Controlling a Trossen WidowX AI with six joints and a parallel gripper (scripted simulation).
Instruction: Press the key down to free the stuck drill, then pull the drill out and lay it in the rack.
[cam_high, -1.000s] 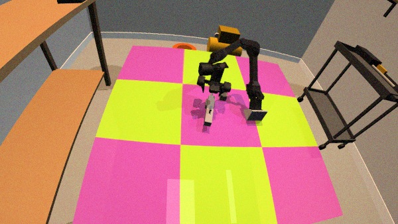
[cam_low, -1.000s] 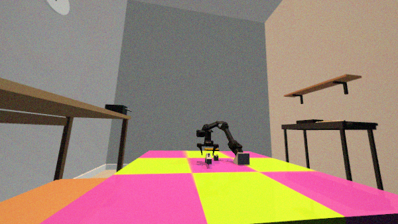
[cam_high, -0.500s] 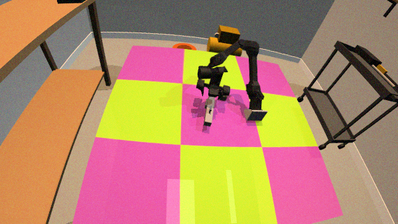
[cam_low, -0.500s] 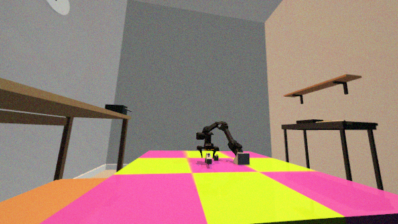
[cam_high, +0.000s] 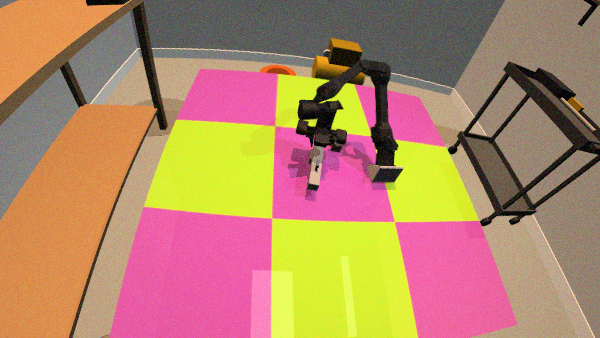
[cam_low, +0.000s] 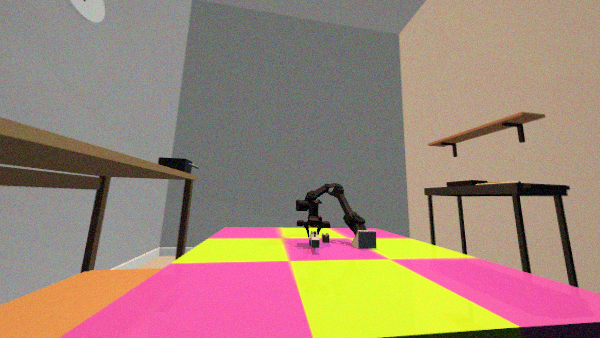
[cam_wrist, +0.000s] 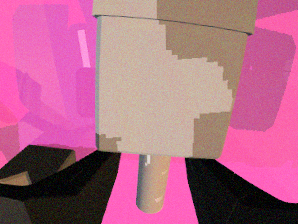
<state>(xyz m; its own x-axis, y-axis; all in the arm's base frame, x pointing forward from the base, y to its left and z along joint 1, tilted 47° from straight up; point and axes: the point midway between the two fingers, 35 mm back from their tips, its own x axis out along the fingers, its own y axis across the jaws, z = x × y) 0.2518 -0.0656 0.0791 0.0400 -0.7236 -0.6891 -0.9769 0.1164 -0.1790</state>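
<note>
Right now the drill is 5 cm to the left of my gripper tip, 3 cm above it and 1 cm ahead of it. Also, from my gripper tip: key: 13 cm to the left, 3 cm above, 2 cm ahead; then rack: 9 cm behind, 4 cm to the right.
</note>
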